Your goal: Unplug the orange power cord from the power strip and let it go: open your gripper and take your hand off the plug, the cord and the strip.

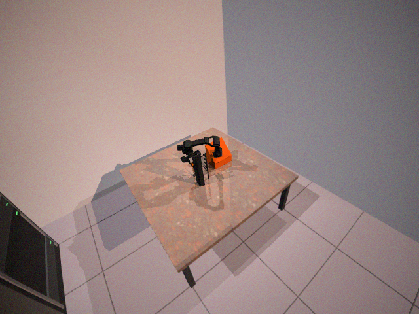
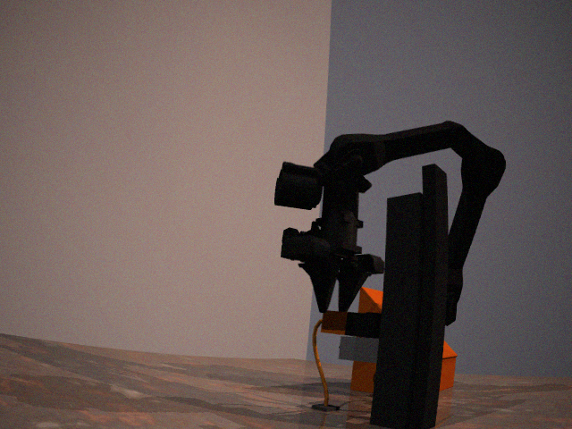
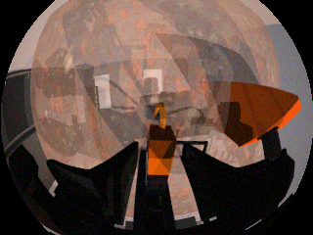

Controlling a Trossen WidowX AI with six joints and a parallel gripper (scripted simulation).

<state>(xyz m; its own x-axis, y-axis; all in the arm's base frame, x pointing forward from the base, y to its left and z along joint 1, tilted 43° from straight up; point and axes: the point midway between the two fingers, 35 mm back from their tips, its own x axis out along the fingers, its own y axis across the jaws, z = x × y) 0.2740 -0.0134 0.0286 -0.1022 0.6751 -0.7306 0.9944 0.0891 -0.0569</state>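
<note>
The orange plug lies 3 cm to the left of my gripper tip and 1 cm below it. Also, from my gripper tip: dark foot (15 cm below, 1 cm to the left).
</note>
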